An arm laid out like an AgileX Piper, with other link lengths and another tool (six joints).
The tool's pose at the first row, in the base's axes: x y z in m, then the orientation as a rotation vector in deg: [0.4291 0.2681 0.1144 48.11 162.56 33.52]
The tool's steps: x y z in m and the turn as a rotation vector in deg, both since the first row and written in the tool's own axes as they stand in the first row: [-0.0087 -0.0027 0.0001 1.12 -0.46 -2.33]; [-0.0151 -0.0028 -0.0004 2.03 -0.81 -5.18]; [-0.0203 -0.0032 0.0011 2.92 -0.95 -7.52]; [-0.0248 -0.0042 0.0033 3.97 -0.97 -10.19]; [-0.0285 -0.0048 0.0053 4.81 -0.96 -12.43]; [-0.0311 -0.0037 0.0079 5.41 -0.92 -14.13]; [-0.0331 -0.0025 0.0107 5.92 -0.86 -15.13]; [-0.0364 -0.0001 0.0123 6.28 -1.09 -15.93]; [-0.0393 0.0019 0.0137 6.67 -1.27 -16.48]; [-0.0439 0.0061 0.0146 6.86 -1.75 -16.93]
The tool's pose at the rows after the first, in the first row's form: [0.4351 0.2613 0.1133 44.90 163.29 31.41]; [0.4403 0.2576 0.1138 40.88 164.03 29.59]; [0.4448 0.2549 0.1123 37.59 164.76 27.96]; [0.4485 0.2524 0.1100 33.81 165.64 26.13]; [0.4518 0.2506 0.1079 30.62 166.31 24.66]; [0.4551 0.2509 0.1060 28.18 166.78 23.60]; [0.4580 0.2516 0.1039 26.76 167.14 22.78]; [0.4623 0.2522 0.1034 25.66 167.14 22.05]; [0.4661 0.2526 0.1030 24.93 167.18 21.33]; [0.4722 0.2536 0.1039 24.37 166.85 20.76]
